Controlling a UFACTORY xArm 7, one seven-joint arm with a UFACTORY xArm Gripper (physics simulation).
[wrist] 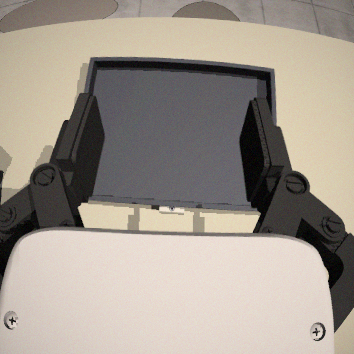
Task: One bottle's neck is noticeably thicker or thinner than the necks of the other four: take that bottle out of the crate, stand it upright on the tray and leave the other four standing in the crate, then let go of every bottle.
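Frame: origin at the arm's base, x back, y right, z up, level; centimetres.
Seen in the pictures: gripper, fingertip midpoint: (171, 114).
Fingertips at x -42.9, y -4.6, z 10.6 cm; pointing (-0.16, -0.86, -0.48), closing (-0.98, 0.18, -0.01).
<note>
Pixels of each thing's top centre, then the offset from my fingertips to it. "*": a spot on its surface instead. Level surfaces: height alone.
- dark grey tray at a spot on its surface: (167, 170) * dx +0.8, dy -0.4, dz -23.1 cm
- pale yellow table top at its surface level: dz -23.6 cm
- small white piece with a screw, surface spot: (171, 209) * dx +1.1, dy +4.5, dz -22.1 cm
The dark grey tray (167, 170) lies on the table in the middle of the wrist view, with a low raised rim. Its flat inside shows no bottle in the visible part. My gripper (171, 114) is open, with one black finger over each side of the tray and nothing between them. The fingers hide parts of the tray's left and right rims. The crate and the bottles do not show in this view.
The pale yellow table top (315, 90) surrounds the tray and ends in a curved edge beyond it, with grey tiled floor (280, 17) past that. A small white piece with a screw (171, 209) shows at the tray's near edge. Shadows fall on the table at left.
</note>
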